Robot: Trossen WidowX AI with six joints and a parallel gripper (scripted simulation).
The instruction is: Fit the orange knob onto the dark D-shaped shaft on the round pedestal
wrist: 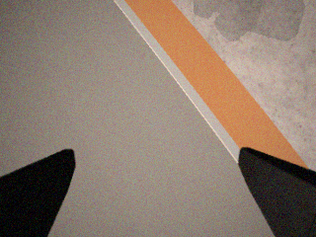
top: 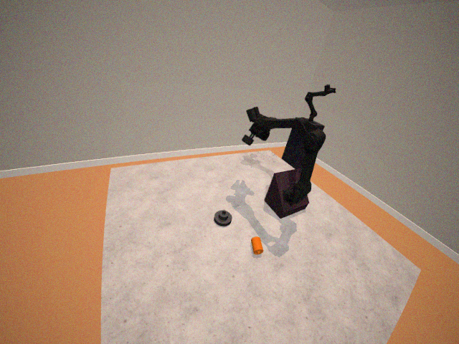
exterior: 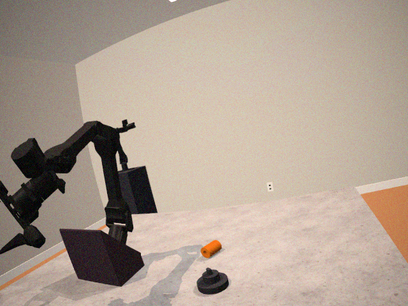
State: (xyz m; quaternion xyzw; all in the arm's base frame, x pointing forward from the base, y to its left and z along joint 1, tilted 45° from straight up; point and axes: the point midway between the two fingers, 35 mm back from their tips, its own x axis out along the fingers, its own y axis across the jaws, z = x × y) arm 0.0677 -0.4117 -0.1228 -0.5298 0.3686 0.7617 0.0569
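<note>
The orange knob is 57 cm to the left of my gripper tip, 28 cm below it and 22 cm ahead of it. Round my gripper tip: round pedestal: 38 cm to the left, 30 cm ahead, 27 cm below.
</note>
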